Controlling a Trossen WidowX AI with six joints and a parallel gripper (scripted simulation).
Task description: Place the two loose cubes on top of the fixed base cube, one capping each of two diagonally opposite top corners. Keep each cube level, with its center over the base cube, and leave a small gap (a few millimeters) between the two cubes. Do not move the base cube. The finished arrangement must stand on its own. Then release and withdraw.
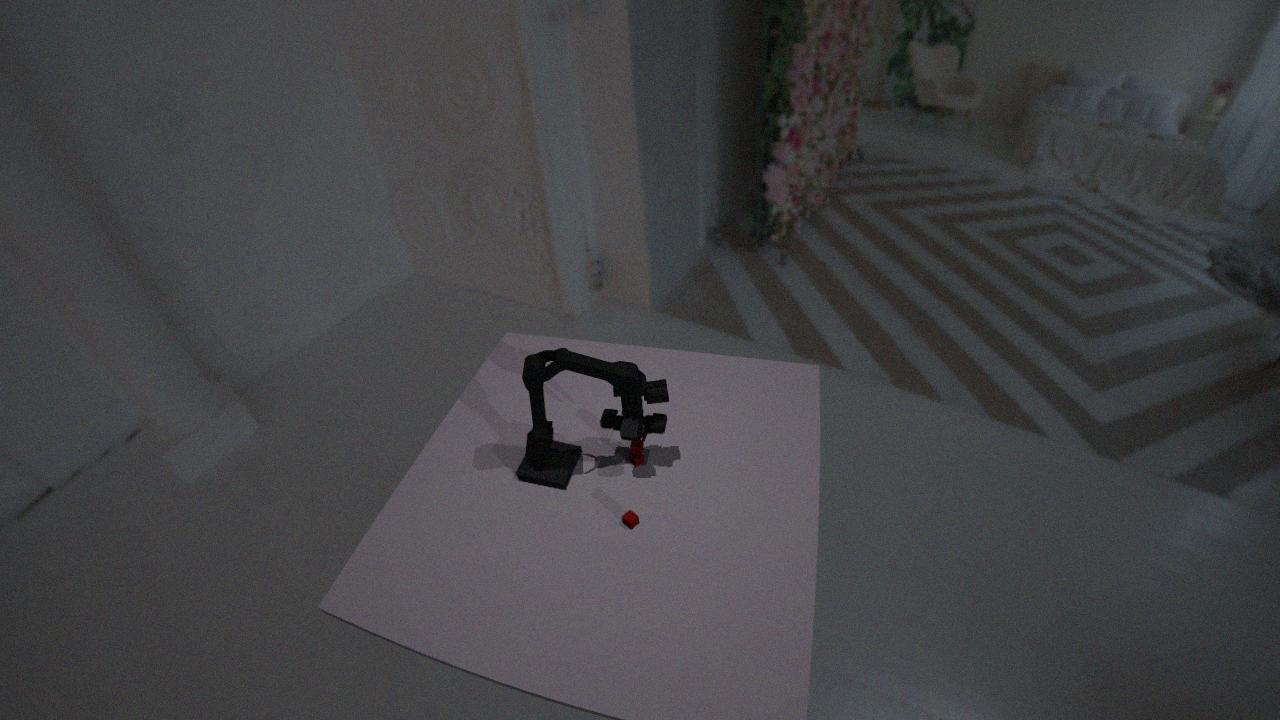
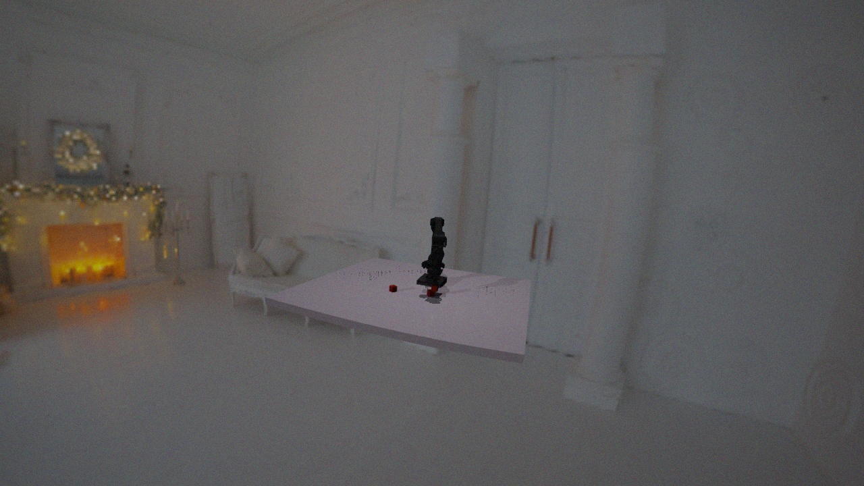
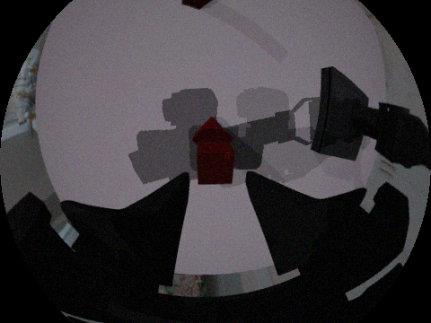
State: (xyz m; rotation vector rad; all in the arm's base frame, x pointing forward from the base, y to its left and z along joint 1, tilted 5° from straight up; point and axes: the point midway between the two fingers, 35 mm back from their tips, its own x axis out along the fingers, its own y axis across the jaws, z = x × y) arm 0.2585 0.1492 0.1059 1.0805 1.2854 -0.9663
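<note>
Now: the red cube 8 cm ahead of my gripper tip, 23 cm to the right of it and 7 cm below it.
</note>
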